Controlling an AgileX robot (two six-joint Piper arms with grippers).
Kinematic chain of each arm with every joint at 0, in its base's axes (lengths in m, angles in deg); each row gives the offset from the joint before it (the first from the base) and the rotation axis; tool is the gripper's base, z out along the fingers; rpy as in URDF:
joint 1: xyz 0 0 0.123 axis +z
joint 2: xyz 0 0 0 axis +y
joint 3: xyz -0.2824 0 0.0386 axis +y
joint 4: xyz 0.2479 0 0.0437 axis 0.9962 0 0.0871
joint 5: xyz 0 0 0 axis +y
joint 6: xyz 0.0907 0 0.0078 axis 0.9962 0 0.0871
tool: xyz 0 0 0 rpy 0 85 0
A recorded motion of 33 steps. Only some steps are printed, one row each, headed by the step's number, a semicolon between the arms.
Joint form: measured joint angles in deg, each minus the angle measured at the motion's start. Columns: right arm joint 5, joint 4, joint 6, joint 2, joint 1, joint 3; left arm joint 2, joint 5, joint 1, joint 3, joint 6, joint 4.
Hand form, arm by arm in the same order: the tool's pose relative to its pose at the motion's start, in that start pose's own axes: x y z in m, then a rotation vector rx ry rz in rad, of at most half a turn. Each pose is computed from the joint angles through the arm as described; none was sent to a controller.
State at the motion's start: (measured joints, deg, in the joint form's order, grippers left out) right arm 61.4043 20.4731 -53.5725 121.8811 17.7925 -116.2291; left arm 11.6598 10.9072 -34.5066 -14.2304 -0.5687 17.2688
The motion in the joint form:
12: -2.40 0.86 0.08 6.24 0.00 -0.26; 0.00 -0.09 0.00 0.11 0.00 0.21
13: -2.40 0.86 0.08 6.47 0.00 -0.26; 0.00 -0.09 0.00 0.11 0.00 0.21
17: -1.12 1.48 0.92 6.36 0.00 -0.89; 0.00 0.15 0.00 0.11 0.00 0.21
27: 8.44 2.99 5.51 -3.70 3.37 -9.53; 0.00 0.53 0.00 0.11 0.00 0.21
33: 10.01 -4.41 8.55 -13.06 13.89 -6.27; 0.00 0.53 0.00 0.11 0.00 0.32
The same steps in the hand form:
12: 0.0166 -0.0059 0.0500 -0.0415 0.0375 0.0412; 0.0005 -0.0001 0.0001 -0.0001 0.0003 0.0037
13: 0.0175 -0.0059 0.0519 -0.0441 0.0403 0.0424; 0.0005 -0.0001 0.0001 -0.0001 0.0003 0.0037
17: 0.0153 -0.0048 0.0487 -0.0590 0.0371 0.0588; 0.0008 -0.0001 0.0001 -0.0002 0.0044 0.0037
27: -0.0491 0.0285 -0.0621 -0.0350 -0.1144 -0.0080; 0.0015 -0.0001 0.0001 -0.0003 0.0111 0.0037
33: -0.0857 0.1046 -0.1115 -0.0111 -0.1203 -0.1711; 0.0015 -0.0001 0.0001 -0.0006 0.0111 0.0056

